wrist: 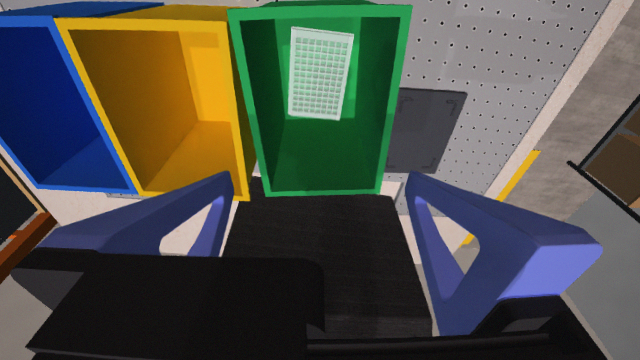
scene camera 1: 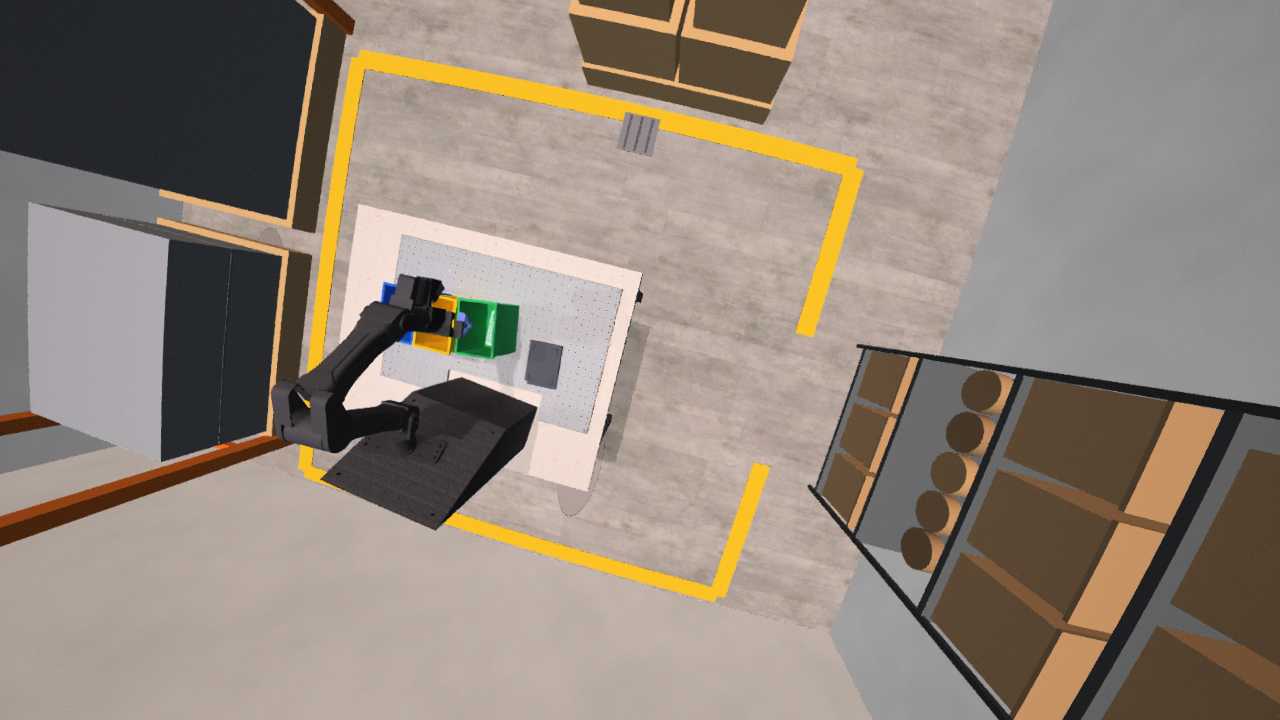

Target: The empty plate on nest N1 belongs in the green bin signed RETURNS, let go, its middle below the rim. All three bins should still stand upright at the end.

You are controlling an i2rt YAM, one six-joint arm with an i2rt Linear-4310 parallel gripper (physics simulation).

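Places are measured from the arm's base along level axes (x back, y right, z up), in metres.
Where they show: gripper, between the fingertips: (wrist: pixel 319 180) (scene camera 1: pixel 455 323); arm's base, origin of its link: (scene camera 1: pixel 404 446).
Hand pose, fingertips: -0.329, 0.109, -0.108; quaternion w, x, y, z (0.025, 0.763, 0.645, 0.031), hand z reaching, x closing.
Each offset is from my fingertips to the top centre of the thing, as dx, dy, dz. "pt": to the spot under its first point.
A pale, translucent plate with a grid of wells {pt +0.029, +0.001, -0.275} (wrist: pixel 320 75) is inside the green bin {+0.018, +0.001, -0.101} (wrist: pixel 325 155) (scene camera 1: pixel 506 328), at its far end in the wrist view and inside the rim outline. It looks tilted against the far wall; how its lower edge rests is hard to tell. The green bin stands upright; its RETURNS sign cannot be read. My gripper (wrist: pixel 319 180) (scene camera 1: pixel 460 324) is open and empty, with its blue fingers wide apart, above the near end of the green bin. Nothing touches the plate from the gripper. The N1 label cannot be read.
A yellow bin {-0.001, -0.138, -0.101} (wrist: pixel 145 110) (scene camera 1: pixel 432 340) and a blue bin {-0.035, -0.264, -0.101} (wrist: pixel 50 110) (scene camera 1: pixel 387 291) stand upright in a row beside the green one. A dark flat pad with corner marks {pt +0.149, +0.178, -0.269} (wrist: pixel 432 130) (scene camera 1: pixel 543 364) lies on the other side. The arm's black wedge base (scene camera 1: pixel 420 465) stands at the table edge.
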